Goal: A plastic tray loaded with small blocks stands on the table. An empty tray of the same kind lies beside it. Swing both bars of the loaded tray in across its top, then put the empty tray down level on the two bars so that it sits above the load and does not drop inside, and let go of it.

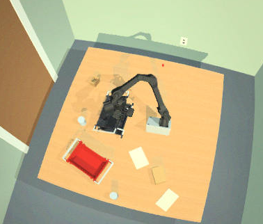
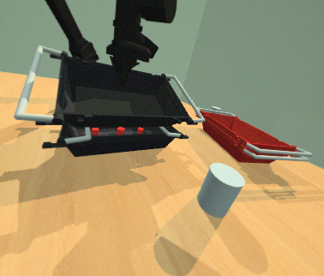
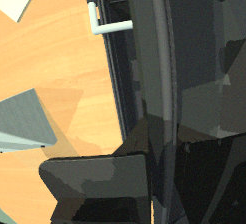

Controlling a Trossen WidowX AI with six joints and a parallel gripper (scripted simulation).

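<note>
The black tray is 8 cm ahead of my gripper tip and 1 cm to the right of it.
</note>
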